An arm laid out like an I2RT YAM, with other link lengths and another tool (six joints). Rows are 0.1 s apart.
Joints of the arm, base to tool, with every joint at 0 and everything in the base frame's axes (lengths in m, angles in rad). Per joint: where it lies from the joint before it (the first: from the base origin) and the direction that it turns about. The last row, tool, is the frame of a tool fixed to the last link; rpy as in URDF.
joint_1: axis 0 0 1 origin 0 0 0.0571
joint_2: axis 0 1 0 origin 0.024 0.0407 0.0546
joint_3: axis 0 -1 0 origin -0.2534 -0.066 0
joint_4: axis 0 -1 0 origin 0.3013 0.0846 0.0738
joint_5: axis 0 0 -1 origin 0.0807 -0.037 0.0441
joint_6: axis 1 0 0 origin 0.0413 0 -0.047
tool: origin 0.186 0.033 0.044 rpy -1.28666 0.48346 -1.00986
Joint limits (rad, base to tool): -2.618..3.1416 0..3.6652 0..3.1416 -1.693..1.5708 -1.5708..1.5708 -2.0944..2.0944
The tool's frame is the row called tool.
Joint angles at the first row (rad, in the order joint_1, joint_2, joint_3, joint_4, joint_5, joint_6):
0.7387 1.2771 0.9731 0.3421 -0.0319 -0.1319
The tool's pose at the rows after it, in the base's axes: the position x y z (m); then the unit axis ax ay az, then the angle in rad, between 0 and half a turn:
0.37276, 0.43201, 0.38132, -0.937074, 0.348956, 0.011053, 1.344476
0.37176, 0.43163, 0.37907, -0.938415, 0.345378, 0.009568, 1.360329
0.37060, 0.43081, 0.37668, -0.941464, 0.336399, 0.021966, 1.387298
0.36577, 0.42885, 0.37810, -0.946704, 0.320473, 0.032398, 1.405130
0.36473, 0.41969, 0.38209, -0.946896, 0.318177, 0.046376, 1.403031
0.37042, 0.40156, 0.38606, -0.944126, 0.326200, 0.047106, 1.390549
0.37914, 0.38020, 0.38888, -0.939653, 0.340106, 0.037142, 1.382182
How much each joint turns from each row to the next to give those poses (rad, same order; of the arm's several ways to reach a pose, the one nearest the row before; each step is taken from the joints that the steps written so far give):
0.0037 0.0041 0.0028 -0.0027 0.0070 0.0035
-0.0015 -0.0068 0.0010 -0.0199 -0.0035 -0.0115
-0.0143 -0.0080 0.0118 -0.0442 -0.0346 -0.0116
-0.0129 -0.0180 0.0051 -0.0355 -0.0374 -0.0157
-0.0286 -0.0267 -0.0064 -0.0217 -0.0443 0.0089
-0.0487 -0.0339 -0.0204 -0.0061 -0.0420 0.0138
-0.0551 -0.0341 -0.0195 -0.0102 -0.0331 0.0094

